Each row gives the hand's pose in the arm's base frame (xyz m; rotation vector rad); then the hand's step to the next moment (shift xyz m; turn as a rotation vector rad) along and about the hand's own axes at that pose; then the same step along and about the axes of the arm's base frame.
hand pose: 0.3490 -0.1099 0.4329 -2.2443 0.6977 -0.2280
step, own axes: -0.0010 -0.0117 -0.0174 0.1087 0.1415 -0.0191
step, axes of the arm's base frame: -0.0024 -0.0037 0.0205 0.0254 -0.1509 -0.0938
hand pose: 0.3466 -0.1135 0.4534 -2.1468 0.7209 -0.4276
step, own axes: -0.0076 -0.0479 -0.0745 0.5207 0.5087 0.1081
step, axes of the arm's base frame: -0.0280 -0.0153 0.0830 0.2846 -0.5184 -0.4381
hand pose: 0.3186 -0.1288 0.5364 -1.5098 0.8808 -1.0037
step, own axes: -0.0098 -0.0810 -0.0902 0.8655 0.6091 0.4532
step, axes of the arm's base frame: -0.0858 -0.0112 0.0854 0.7313 -0.7246 -0.5154
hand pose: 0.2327 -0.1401 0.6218 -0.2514 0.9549 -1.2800
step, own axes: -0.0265 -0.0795 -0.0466 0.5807 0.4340 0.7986
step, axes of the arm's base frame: -0.0882 0.0137 0.0350 0.8637 -0.6431 -0.0606
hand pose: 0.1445 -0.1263 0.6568 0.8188 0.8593 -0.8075
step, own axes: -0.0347 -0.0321 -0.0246 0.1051 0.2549 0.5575
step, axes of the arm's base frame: -0.0496 0.0159 0.0114 0.4370 -0.3916 0.2061
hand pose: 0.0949 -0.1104 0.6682 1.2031 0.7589 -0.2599
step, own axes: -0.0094 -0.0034 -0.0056 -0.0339 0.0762 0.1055
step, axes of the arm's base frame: -0.0110 0.0019 0.0027 0.0591 -0.0749 0.0948
